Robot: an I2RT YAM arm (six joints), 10 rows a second.
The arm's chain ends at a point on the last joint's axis. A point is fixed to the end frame.
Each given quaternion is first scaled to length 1.
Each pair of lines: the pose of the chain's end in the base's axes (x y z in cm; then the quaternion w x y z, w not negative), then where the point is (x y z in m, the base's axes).
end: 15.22 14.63 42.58 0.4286 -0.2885 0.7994 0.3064
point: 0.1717 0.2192 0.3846
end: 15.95 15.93 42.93 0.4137 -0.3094 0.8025 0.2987
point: 0.1761 0.2311 0.3849
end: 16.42 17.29 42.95 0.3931 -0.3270 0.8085 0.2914
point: 0.1775 0.2432 0.3818
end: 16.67 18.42 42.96 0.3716 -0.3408 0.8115 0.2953
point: 0.1760 0.2539 0.3801
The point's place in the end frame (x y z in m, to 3 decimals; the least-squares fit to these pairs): 0.012 0.023 0.082
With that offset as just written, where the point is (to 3 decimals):
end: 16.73 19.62 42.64 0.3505 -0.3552 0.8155 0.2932
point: 0.173 0.265 0.375
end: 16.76 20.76 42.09 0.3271 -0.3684 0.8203 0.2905
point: 0.170 0.274 0.367
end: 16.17 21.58 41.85 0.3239 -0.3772 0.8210 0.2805
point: 0.163 0.281 0.363
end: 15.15 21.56 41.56 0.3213 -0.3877 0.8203 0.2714
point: 0.153 0.280 0.358
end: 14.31 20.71 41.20 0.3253 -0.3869 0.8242 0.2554
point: 0.147 0.270 0.353
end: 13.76 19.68 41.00 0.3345 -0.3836 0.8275 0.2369
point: 0.144 0.258 0.350
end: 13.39 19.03 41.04 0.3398 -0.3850 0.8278 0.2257
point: 0.142 0.250 0.349
